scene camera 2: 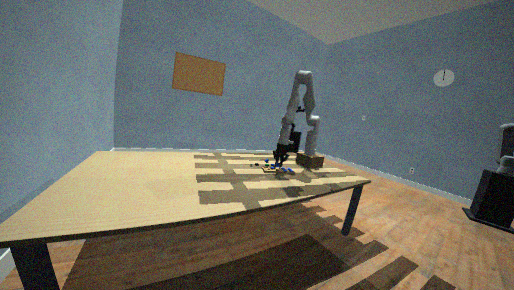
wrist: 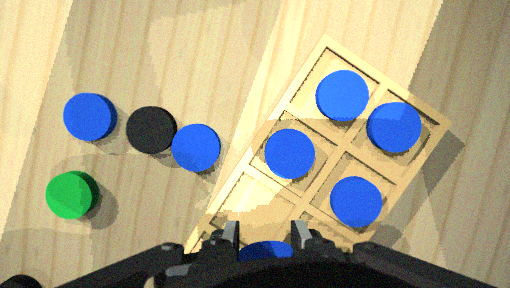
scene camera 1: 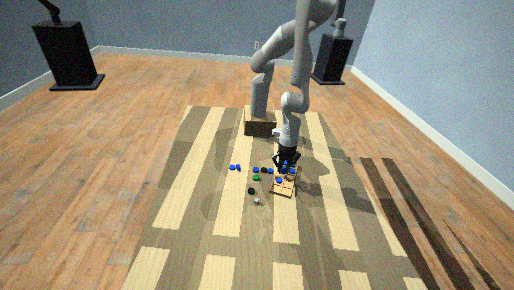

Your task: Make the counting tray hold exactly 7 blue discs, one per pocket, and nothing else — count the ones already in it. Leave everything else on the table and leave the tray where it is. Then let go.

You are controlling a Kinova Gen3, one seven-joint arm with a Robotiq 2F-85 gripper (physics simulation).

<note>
The gripper (wrist: 265,238) holds a blue disc (wrist: 263,249), clear of everything else. A blue disc (wrist: 343,95) rests on a wooden counting tray (wrist: 264,203). A blue disc (wrist: 396,126) rests on the wooden counting tray. A green disc (wrist: 70,195), a blue disc (wrist: 87,116) and a blue disc (wrist: 195,147) rest on the table.
</note>
